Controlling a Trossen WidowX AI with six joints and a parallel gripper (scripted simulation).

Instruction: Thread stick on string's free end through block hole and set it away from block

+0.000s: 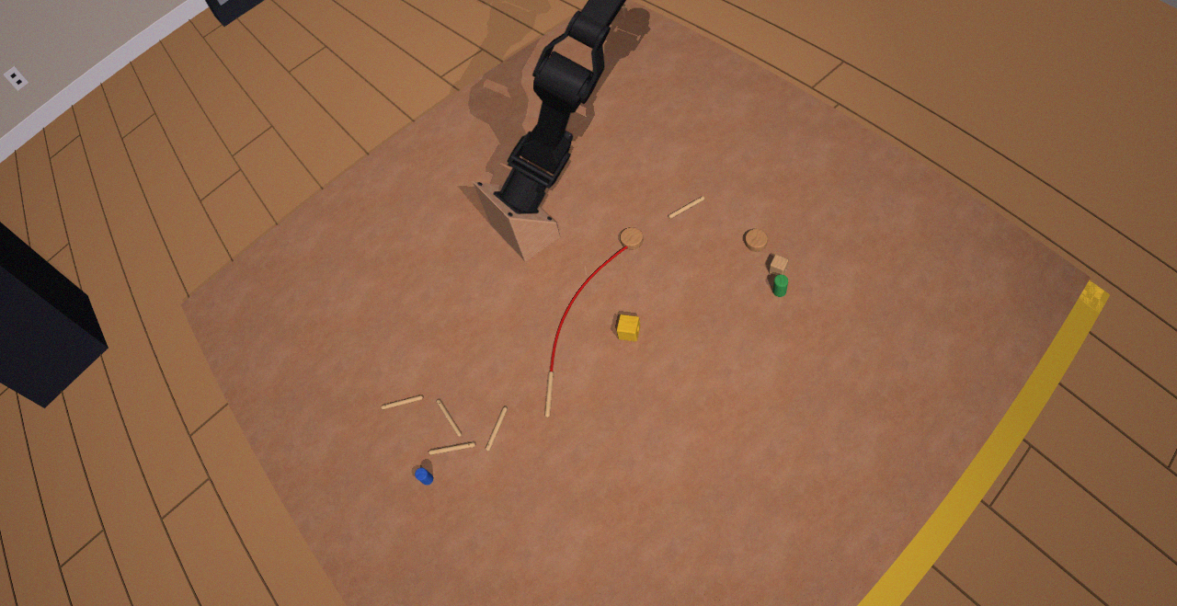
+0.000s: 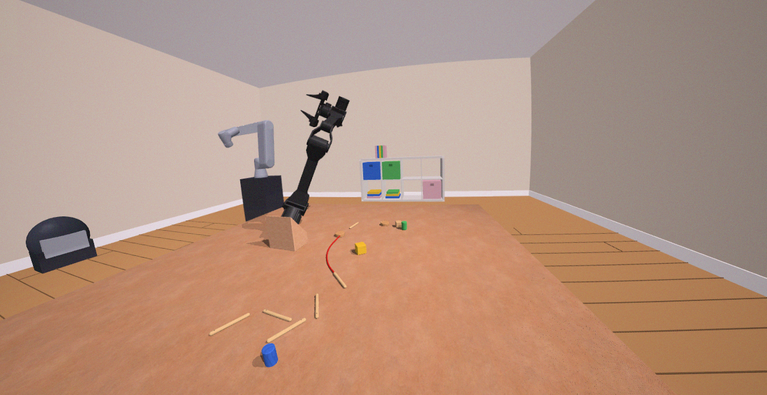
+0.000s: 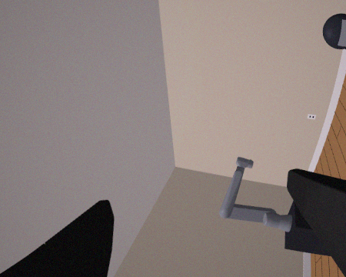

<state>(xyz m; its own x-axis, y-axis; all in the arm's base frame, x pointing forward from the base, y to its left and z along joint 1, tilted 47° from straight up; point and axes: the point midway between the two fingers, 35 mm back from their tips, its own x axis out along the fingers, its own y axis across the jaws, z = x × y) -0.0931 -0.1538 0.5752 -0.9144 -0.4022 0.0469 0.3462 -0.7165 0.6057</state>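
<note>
The small wooden cube lies 460 mm ahead of my gripper tip, 80 mm to the right of it and 600 mm below it. From my gripper tip the other things lie so: blue cylinder (290 mm ahead, 740 mm to the right, 600 mm below); yellow cube (350 mm ahead, 340 mm to the right, 600 mm below); green cylinder (490 mm ahead, 120 mm to the right, 600 mm below).
</note>
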